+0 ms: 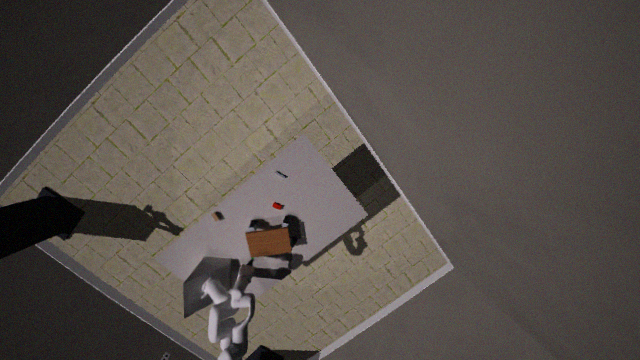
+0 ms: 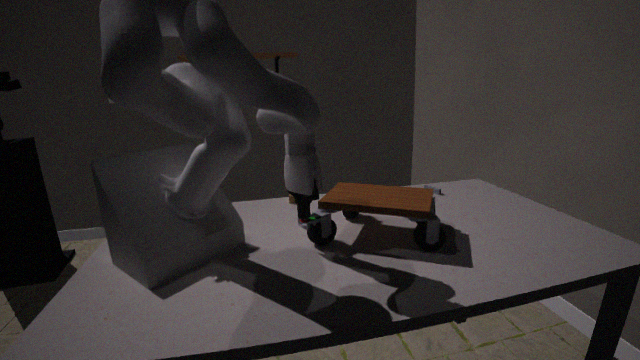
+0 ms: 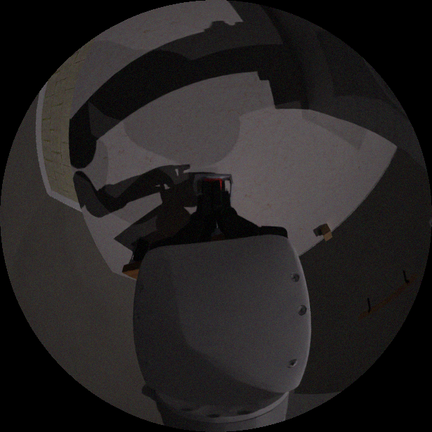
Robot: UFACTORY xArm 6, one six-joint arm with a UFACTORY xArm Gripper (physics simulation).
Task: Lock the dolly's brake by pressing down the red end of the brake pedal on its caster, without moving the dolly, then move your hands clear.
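Frame: origin at the arm's base, x ahead, y left, z up, level; centimetres.
Seen in the pictures: gripper, fingertip midpoint: (image 1: 251, 261) (image 2: 304, 217); arm's base, link origin: (image 1: 211, 283) (image 2: 188, 199).
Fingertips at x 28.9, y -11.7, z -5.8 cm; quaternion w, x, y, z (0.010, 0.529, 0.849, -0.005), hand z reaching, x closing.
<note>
Pixels of each thing's middle, then the offset from my fingertips to it. "spot": a spot on its surface instead. Level surfaces: height alone.
- dolly, body centre: (image 2: 378, 216) (image 1: 271, 239) dz -3.3, dx +22.5, dy -0.2 cm
- near-left caster, body centre: (image 2: 322, 230) dz -5.6, dx +5.5, dy +1.6 cm
- pedal's red end, surface spot: (image 2: 301, 220) spot: dz -0.5, dx -1.0, dy -0.3 cm
- red block, body centre: (image 1: 277, 206) dz -8.4, dx +44.3, dy +13.0 cm
- small brown block, body centre: (image 1: 216, 216) dz -8.0, dx +8.6, dy +41.4 cm
- thin grey item, body centre: (image 2: 432, 189) (image 1: 280, 174) dz -8.5, dx +64.3, dy +26.9 cm
- table, surface height: dz -9.6 cm
The dolly (image 1: 269, 242) (image 2: 377, 197) (image 3: 131, 271) has a brown wooden deck and stands upright on its casters on the table. The near-left caster (image 2: 321, 232) carries the brake pedal, whose green end (image 2: 313, 218) is beside the wheel. The pedal's red end (image 2: 301, 220) (image 3: 220, 183) points away from the dolly and is partly hidden by my fingers. My gripper (image 2: 303, 218) (image 3: 213, 191) is shut and empty, pointing down, with its fingertips at the red end. They look in contact with it, but the exact contact is hidden.
A red block (image 1: 278, 205), a small brown block (image 1: 217, 216) (image 3: 326, 231) and a thin grey item (image 1: 281, 174) (image 2: 433, 190) lie on the table (image 1: 327, 200) (image 2: 525, 240). My arm's large grey base block (image 2: 130, 240) stands left of the dolly.
</note>
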